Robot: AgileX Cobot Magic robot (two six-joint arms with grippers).
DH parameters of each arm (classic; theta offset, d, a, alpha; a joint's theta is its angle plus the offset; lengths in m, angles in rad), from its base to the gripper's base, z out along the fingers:
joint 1: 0 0.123 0 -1.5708
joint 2: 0.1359 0 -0.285 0
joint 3: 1.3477 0 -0.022 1.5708
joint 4: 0 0.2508 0 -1.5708
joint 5: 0 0 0.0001 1.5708
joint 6: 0 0.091 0 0
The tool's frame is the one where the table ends.
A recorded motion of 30 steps. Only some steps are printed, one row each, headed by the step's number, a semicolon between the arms.
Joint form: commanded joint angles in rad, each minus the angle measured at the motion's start. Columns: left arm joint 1, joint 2, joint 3, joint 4, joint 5, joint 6; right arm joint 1, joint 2, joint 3, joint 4, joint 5, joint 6.
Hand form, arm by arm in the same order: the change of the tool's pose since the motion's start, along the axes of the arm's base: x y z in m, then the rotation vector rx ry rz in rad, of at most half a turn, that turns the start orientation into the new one. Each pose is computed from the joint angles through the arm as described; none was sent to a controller.
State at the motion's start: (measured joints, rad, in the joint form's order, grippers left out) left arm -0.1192 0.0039 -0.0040 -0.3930 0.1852 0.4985; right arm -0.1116 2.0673 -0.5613 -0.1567 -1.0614 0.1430
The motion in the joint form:
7: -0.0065 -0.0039 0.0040 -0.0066 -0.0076 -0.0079; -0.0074 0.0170 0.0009 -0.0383 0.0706 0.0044
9: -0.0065 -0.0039 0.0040 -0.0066 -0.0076 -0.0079; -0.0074 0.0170 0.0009 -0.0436 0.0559 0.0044
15: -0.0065 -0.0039 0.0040 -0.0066 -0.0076 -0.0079; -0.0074 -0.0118 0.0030 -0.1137 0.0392 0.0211
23: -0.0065 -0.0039 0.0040 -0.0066 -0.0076 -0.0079; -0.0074 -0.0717 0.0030 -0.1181 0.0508 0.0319
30: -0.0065 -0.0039 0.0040 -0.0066 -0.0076 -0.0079; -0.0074 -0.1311 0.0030 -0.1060 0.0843 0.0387
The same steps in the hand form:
7: -0.0001 -0.0002 -0.0005 -0.0154 -0.0045 -0.0035; -0.0040 0.0005 -0.0114 -0.0035 0.0891 0.0270
9: -0.0001 -0.0002 -0.0005 -0.0154 -0.0045 -0.0035; -0.0035 0.0010 -0.0102 -0.0035 0.0745 0.0326
15: -0.0001 -0.0002 -0.0005 -0.0154 -0.0045 -0.0035; -0.0026 0.0064 -0.0004 -0.0028 0.0339 0.0959
23: -0.0001 -0.0002 -0.0005 -0.0154 -0.0045 -0.0035; -0.0007 0.0063 0.0172 -0.0047 -0.0127 0.0956
30: -0.0001 -0.0002 -0.0005 -0.0154 -0.0045 -0.0035; -0.0003 0.0049 0.0329 -0.0084 -0.0380 0.0794

